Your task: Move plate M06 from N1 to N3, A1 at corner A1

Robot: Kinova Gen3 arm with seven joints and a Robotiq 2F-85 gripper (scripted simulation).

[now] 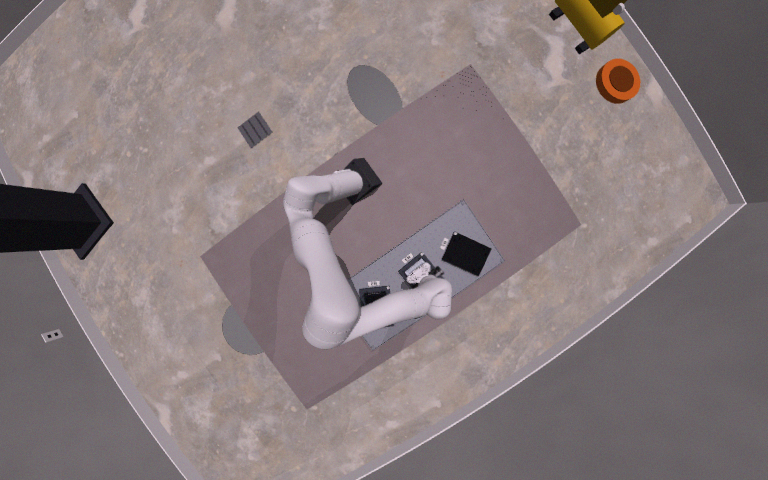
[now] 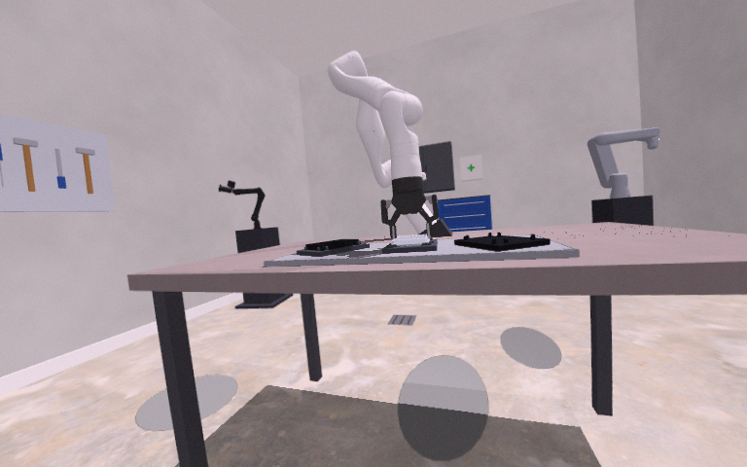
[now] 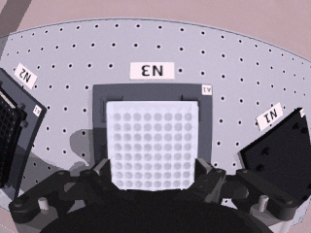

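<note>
My gripper is now 1 cm above the white well plate M06. The rest, counted from my hand: black nest N1: 19 cm to the left, 5 cm ahead, 2 cm below; landing nest N3: 2 cm below; N3 label: 10 cm behind, 3 cm below, 1 cm to the left.
</note>
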